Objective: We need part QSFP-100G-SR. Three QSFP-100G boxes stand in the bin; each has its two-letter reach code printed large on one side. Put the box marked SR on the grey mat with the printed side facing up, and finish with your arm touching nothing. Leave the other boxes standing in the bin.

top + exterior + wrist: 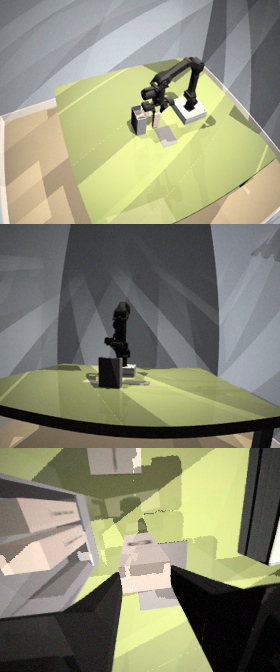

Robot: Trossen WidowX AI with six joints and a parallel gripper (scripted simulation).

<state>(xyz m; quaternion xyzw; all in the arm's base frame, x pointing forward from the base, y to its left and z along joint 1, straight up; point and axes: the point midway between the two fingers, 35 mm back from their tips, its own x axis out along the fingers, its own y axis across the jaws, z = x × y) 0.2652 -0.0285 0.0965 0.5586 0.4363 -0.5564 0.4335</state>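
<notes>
Now: the grey mat 2 cm behind my gripper tip, 10 cm to the left of it and 13 cm below it. From my gripper tip the other things lie so: white card (2 cm behind, 15 cm to the right, 13 cm below).
</notes>
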